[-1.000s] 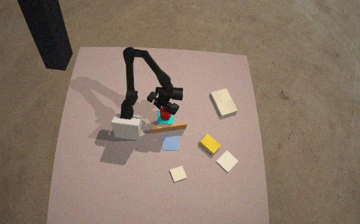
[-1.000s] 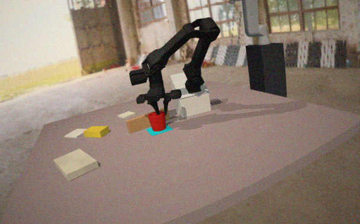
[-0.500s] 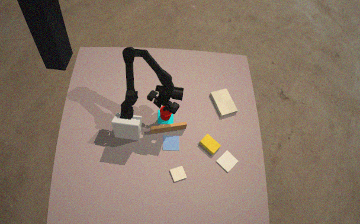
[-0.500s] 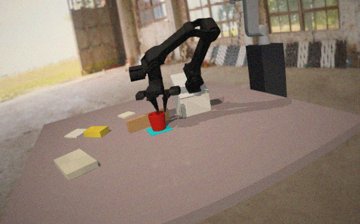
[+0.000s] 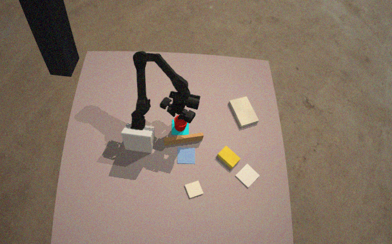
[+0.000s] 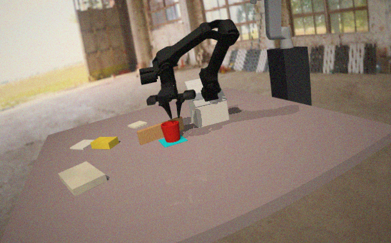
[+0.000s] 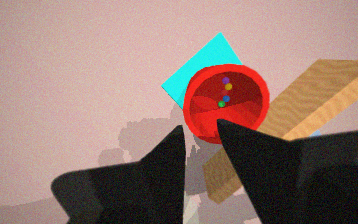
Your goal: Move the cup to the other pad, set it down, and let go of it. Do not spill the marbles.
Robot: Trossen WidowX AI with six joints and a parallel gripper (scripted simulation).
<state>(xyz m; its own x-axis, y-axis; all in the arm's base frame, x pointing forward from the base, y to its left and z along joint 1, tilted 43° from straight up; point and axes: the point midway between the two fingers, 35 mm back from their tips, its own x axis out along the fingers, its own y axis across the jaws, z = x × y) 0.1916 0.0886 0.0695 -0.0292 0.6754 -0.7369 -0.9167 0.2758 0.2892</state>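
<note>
My gripper tip is now 50 mm above the red cup, 30 mm short of it and 10 mm to the left of it. Also, from my gripper tip: wooden wall 90 mm to the right, 70 mm below, 50 mm ahead; then blue marble 80 mm below, 40 mm ahead, 20 mm to the right; then cyan pad 100 mm below, 30 mm ahead, 10 mm to the right.
</note>
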